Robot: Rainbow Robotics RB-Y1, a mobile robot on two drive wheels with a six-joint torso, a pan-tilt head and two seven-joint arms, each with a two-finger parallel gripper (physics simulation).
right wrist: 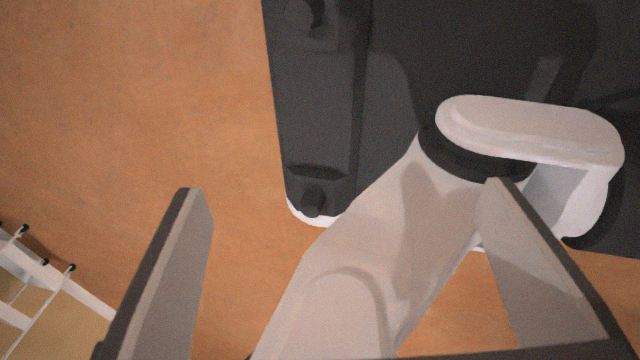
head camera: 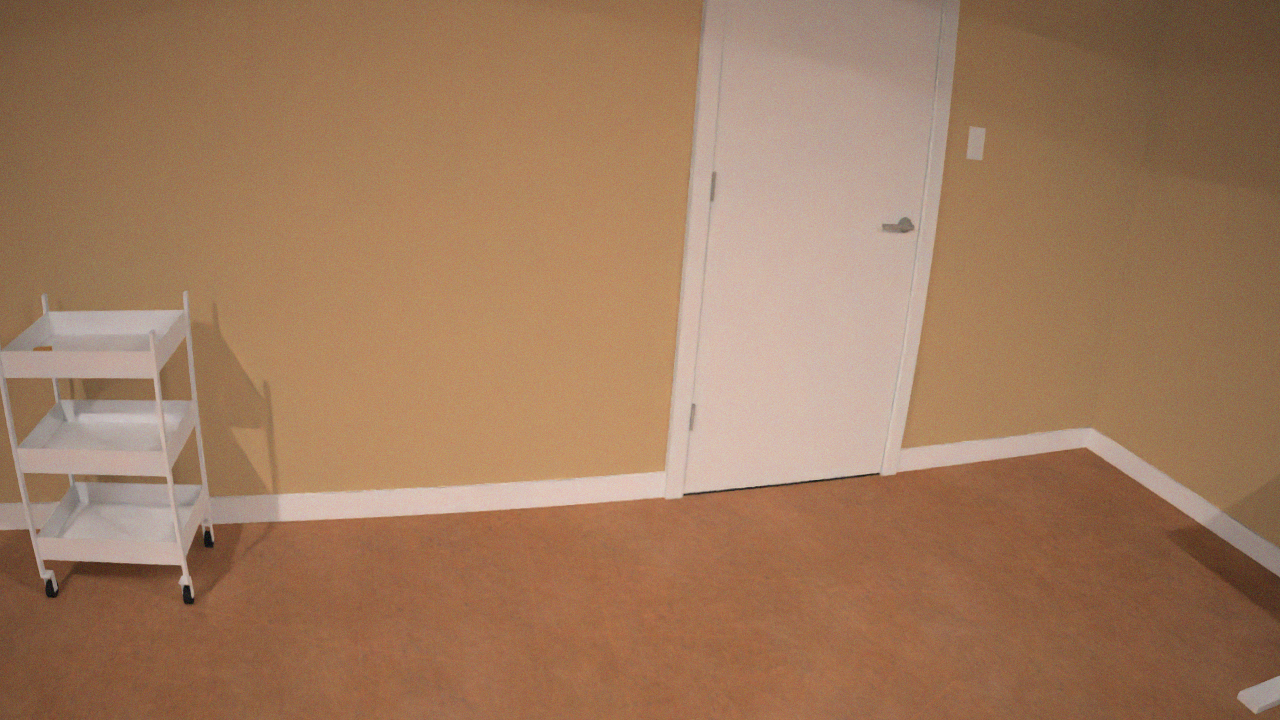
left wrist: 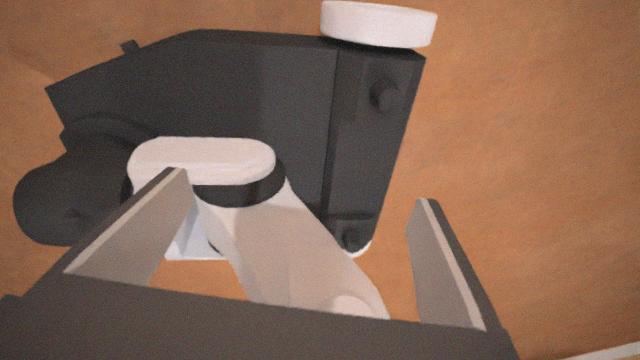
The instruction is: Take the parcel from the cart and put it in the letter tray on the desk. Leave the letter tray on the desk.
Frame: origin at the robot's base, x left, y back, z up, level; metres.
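Seen in the pictures: left gripper, between the fingertips: [left wrist: 299, 198]; right gripper, between the fingertips: [right wrist: 345, 200].
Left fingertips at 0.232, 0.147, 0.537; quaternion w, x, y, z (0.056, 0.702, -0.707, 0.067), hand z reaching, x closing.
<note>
A point is followed by its place in that frame, as x, y, z.
The white three-tier cart [head camera: 80, 364] @(1.296, -1.802, 0.695) [right wrist: 15, 316] @(1.417, -1.781, 0.425) stands at the far left of the head view against the wall, some way off. A small brown patch [head camera: 42, 348] @(1.442, -1.846, 0.713) shows at the front left of its top tray; it is too small to tell whether it is the parcel. The two lower trays show no parcel. The letter tray does not show in these views. My left gripper [left wrist: 299, 198] @(0.231, 0.147, 0.537) is open with nothing between its fingers. My right gripper [right wrist: 345, 200] @(-0.208, 0.105, 0.543) is open with nothing between its fingers. Both are far from the cart, over my own base.
A closed white door [head camera: 805, 268] @(-0.603, -2.815, 0.770) is in the wall right of the cart. The end of a white foot [head camera: 1263, 694], perhaps the desk's, shows at the lower right corner. Brown floor [head camera: 581, 608] @(0.034, -2.024, 0.001) lies between, and the walls meet in a corner at the right.
</note>
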